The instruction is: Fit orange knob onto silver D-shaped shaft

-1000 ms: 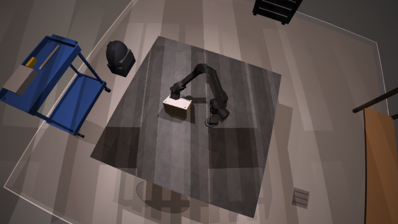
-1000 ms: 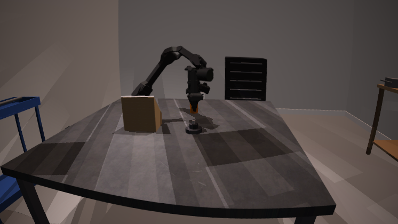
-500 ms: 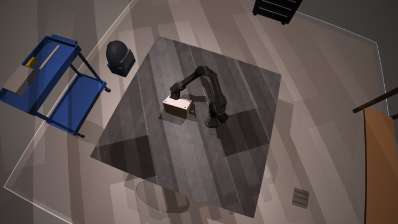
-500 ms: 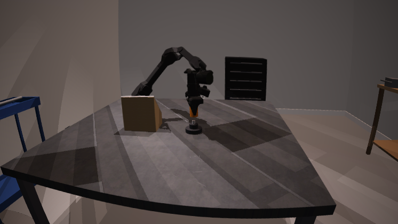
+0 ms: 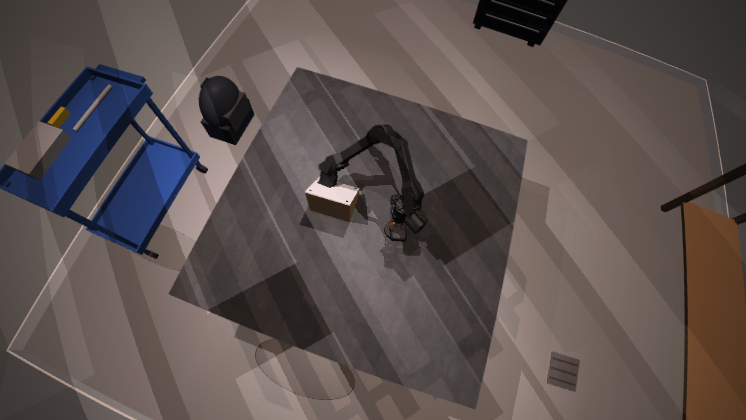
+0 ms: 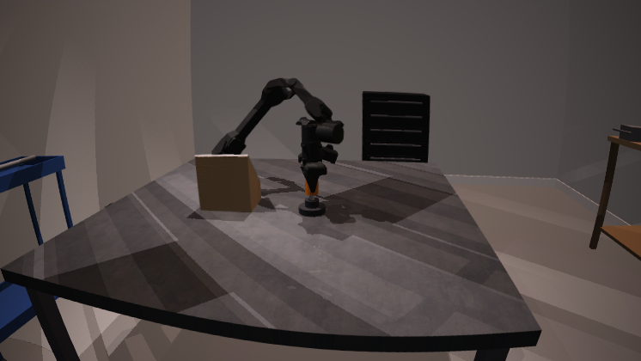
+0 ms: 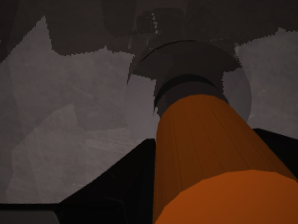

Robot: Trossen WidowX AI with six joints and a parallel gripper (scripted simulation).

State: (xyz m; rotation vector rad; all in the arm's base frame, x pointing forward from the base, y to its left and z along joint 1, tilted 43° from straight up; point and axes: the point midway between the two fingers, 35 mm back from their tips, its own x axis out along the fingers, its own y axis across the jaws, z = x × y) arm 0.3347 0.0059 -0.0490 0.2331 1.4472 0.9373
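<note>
The orange knob is 30 mm above my gripper tip. Round my gripper tip: round dark pedestal: 40 mm below.
</note>
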